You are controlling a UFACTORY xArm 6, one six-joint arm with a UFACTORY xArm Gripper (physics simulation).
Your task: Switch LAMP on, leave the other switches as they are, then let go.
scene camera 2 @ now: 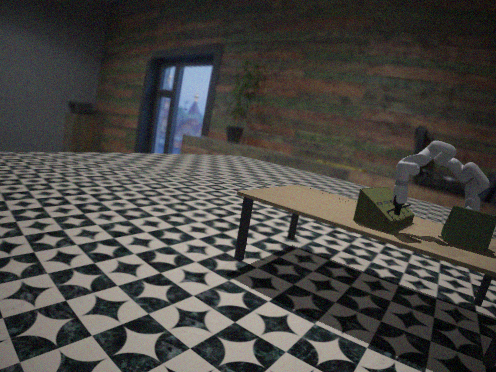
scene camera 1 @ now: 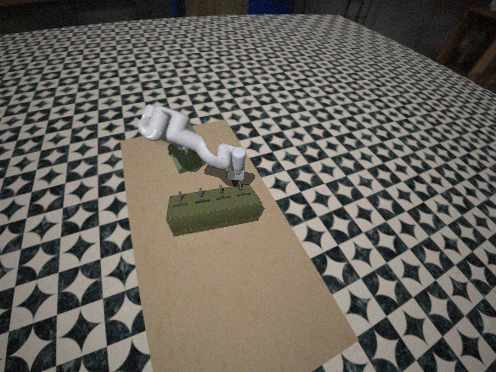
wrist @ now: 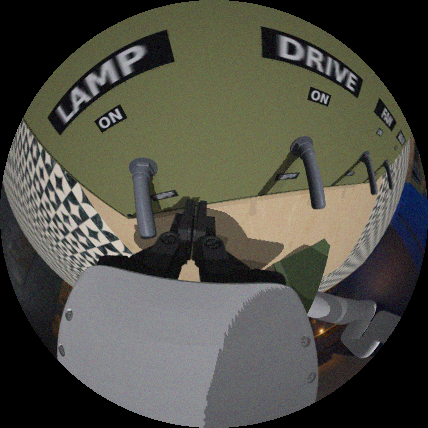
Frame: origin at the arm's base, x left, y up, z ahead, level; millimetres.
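Seen in the pictures: gripper, between the fingertips: (scene camera 2: 396,214) (scene camera 1: 234,184) (wrist: 195,214); arm's base, origin of its link: (scene camera 2: 471,221) (wrist: 307,301).
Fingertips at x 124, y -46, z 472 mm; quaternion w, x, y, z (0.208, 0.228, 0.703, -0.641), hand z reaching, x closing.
Note:
Offsets run from my fingertips to a thing's top centre. "*": to the spot under its first point. Level surfaces: height alone.
The olive switch box (scene camera 1: 215,220) (scene camera 2: 371,214) (wrist: 215,110) has a sloped panel with several grey levers. The LAMP lever @(dy +39, dx +16, dz +40 mm) (scene camera 1: 240,185) (wrist: 145,205) is at the left in the wrist view and leans away from its ON label @(* dy +26, dx -5, dz +95 mm) (wrist: 110,118). The DRIVE lever @(dy +39, dx -98, dz +0 mm) (wrist: 314,180), the FAN lever @(dy +39, dx -211, dz -40 mm) (wrist: 370,172) and the VALVE lever @(dy +39, dx -324, dz -81 mm) (wrist: 388,174) also lean away from the ON side. My gripper (scene camera 2: 397,211) (wrist: 195,214) is shut and empty. Its black fingertips are at the panel's lower edge, between the LAMP and DRIVE levers and nearer LAMP, with a small gap beside the LAMP lever in the wrist view.
A dark green block (scene camera 1: 187,160) (scene camera 2: 467,227) (wrist: 300,270) stands near the arm's base. The box and block stand on the long wooden table @(dy -94 mm) (scene camera 1: 225,290) (scene camera 2: 300,197). The LAMP end of the box is near the table's side edge.

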